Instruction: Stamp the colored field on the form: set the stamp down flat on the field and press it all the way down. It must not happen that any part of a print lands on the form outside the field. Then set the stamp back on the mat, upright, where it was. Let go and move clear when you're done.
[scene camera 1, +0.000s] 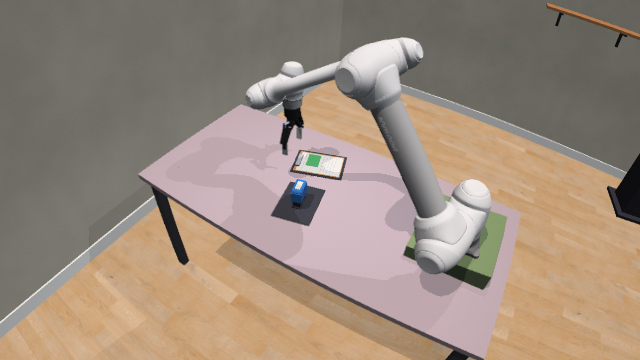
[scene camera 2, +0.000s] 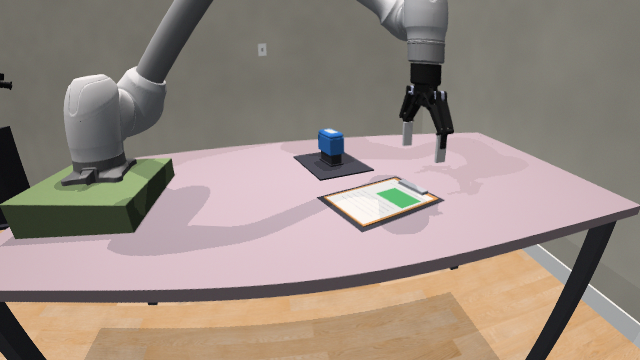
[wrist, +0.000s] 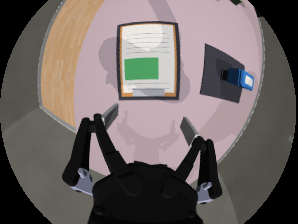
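You'd find my gripper (scene camera 2: 422, 153) here, and it's in the wrist view too, my gripper (wrist: 150, 116). There's a blue stamp (scene camera 2: 331, 143). There's also a clipboard (scene camera 2: 368, 206), and that's the same clipboard (scene camera 1: 309, 163) and clipboard (wrist: 147, 53). And a dark mat (scene camera 1: 283, 210) is there as well, with the mat (scene camera 2: 312, 162) showing again, and the mat (wrist: 214, 60) too.
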